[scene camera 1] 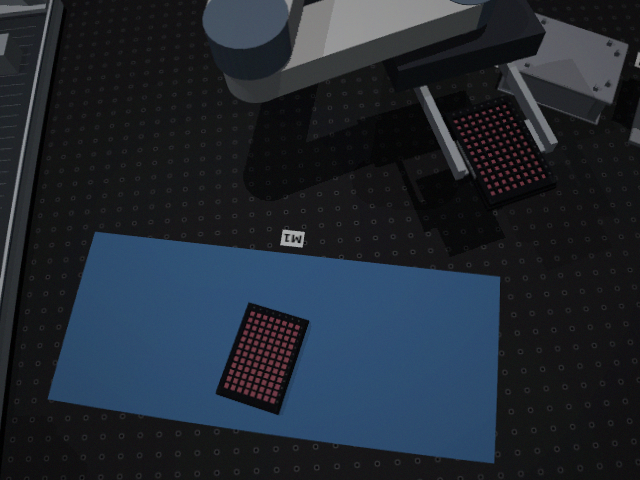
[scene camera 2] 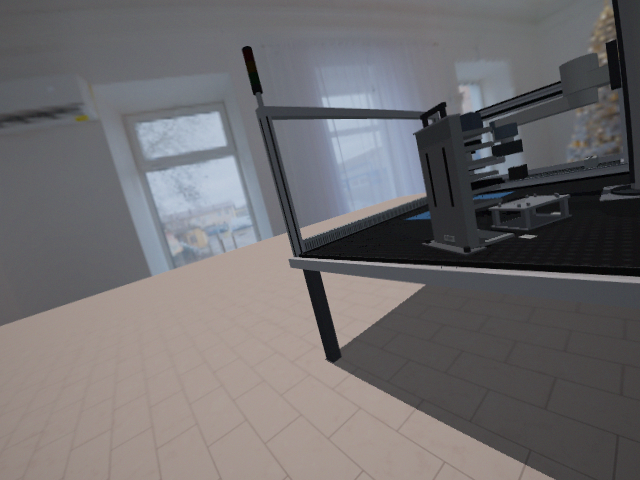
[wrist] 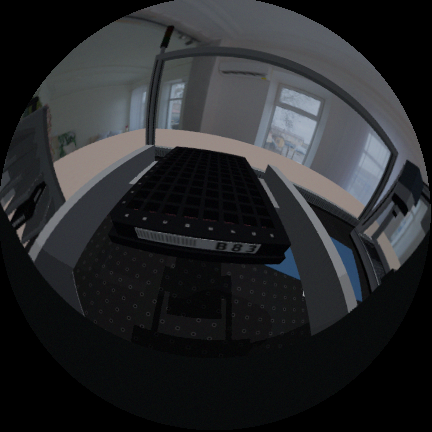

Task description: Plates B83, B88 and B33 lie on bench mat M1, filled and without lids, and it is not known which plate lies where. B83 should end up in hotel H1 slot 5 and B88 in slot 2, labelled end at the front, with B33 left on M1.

Path:
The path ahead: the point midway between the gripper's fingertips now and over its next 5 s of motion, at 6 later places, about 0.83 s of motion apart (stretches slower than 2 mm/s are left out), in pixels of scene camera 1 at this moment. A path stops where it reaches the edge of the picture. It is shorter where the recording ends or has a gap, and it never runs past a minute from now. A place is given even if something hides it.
My gripper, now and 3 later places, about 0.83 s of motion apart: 507, 161; 514, 149; 528, 126; 575, 19

